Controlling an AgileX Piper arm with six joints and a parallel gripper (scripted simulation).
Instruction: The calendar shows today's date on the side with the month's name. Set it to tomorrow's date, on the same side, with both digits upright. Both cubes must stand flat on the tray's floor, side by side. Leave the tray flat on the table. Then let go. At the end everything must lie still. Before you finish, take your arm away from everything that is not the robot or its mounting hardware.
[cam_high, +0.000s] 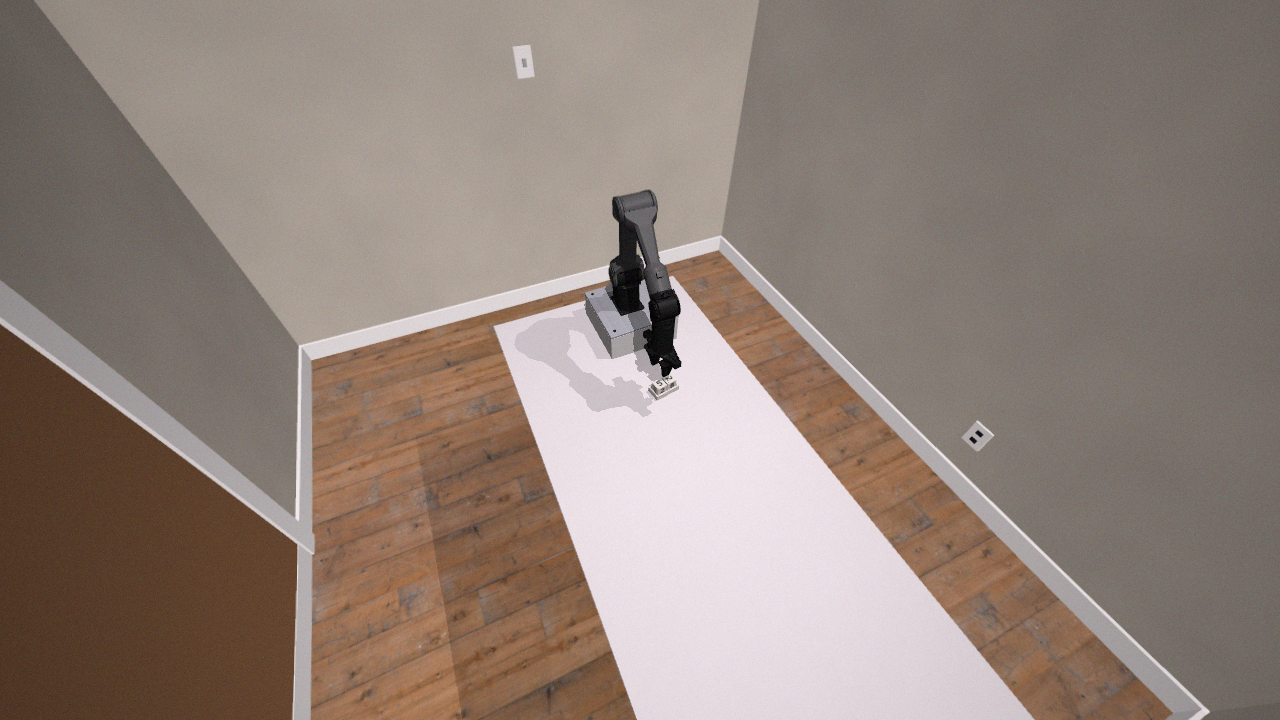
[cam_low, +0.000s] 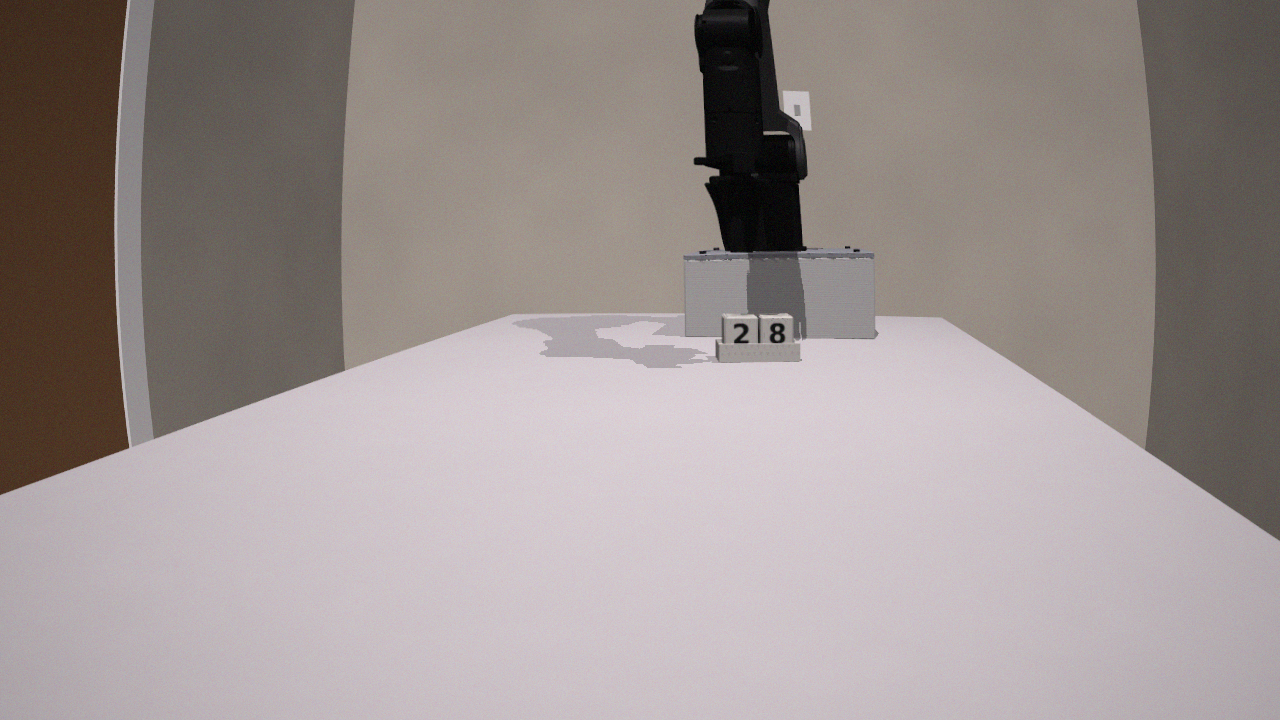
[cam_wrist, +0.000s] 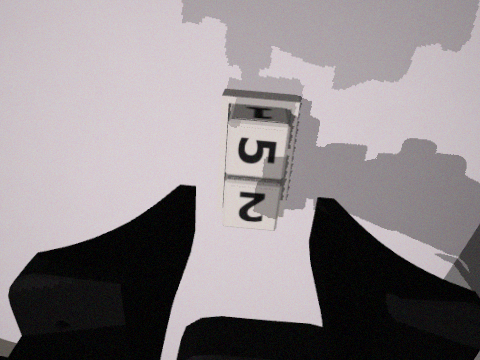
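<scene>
Right now the grey calendar tray is 10 cm below my hand and 2 cm to the left of it.
</scene>
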